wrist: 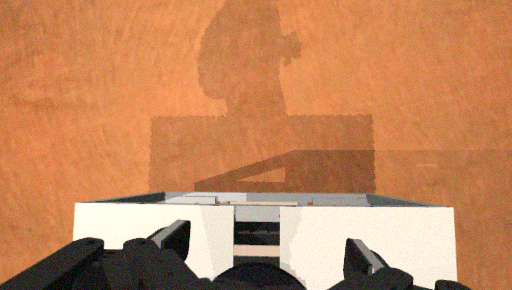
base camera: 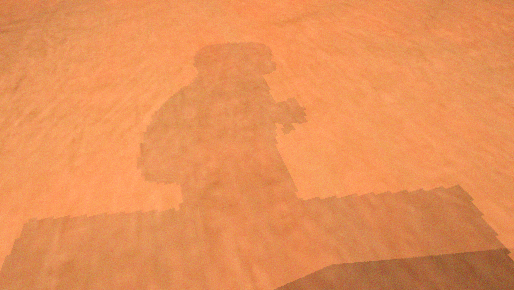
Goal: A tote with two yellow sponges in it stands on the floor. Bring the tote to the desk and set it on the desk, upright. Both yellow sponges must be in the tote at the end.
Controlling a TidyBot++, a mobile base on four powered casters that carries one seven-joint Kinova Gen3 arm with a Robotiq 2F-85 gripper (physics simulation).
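Frame: origin at the arm's base, x left, y back, z up, level; centimetres.
Seen in the pictures: gripper, fingertip midpoint: (wrist: 265, 246).
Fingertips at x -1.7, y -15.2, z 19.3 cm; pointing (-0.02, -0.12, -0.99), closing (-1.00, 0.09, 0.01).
Note:
A point is followed by its place in that frame.
My gripper (wrist: 265, 246) @(x -1.7, y -15.2, z 19.3 cm) is open, its two dark fingers wide apart over the white top of my own base in the wrist view, with nothing between them. The tote, the yellow sponges and the desk do not show in the base camera view or in the wrist view.
The orange-brown floor (base camera: 380, 100) @(x -24.9, y -56.9, z -39.6 cm) (wrist: 425, 75) @(x -44.1, y -46.5, z -39.6 cm) fills the base camera view and lies beyond the base in the wrist view. A shadow of the arm and base (base camera: 225, 125) (wrist: 245, 65) falls on it. The white base top (wrist: 150, 220) spans the bottom of the wrist view.

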